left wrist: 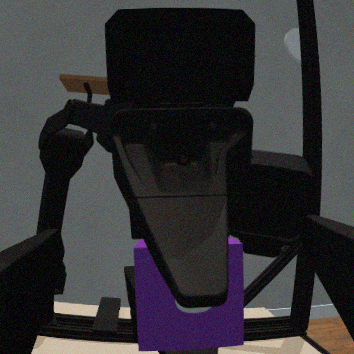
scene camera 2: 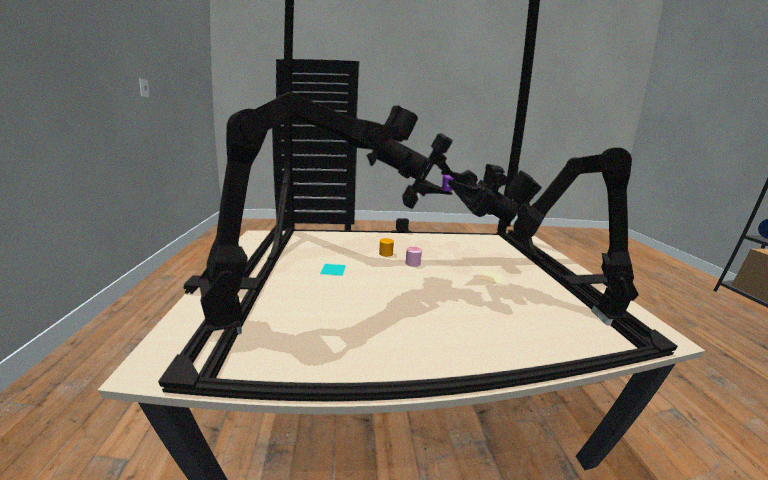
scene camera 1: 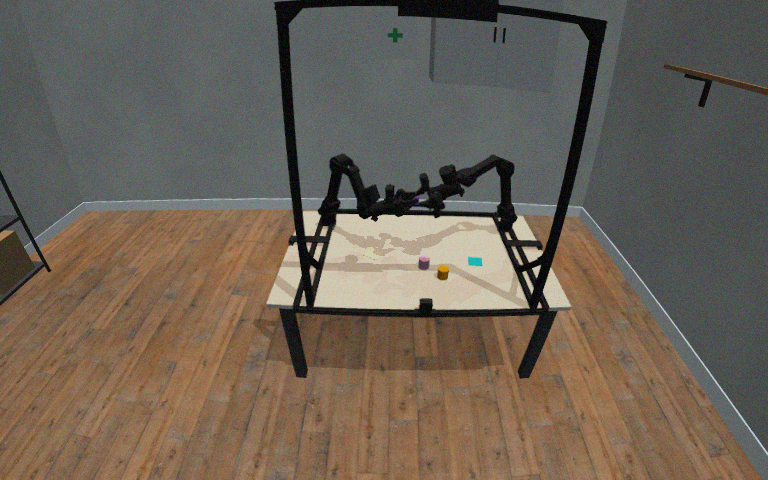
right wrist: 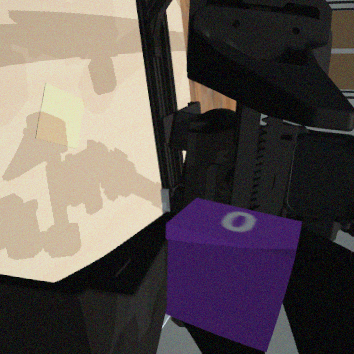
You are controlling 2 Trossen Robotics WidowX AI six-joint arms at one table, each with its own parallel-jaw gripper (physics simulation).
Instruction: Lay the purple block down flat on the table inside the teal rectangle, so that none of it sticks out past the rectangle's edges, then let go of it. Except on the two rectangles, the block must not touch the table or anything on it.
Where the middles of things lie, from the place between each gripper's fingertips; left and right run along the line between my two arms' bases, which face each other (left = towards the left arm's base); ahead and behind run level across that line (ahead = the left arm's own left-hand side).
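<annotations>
The purple block [right wrist: 228, 267] is sitting 1 cm above my right hand and 2 cm to the right of it.
As for my left gripper, I can see it 20 mm above the purple block, and it's 10 mm to the right of the block too.
</annotations>
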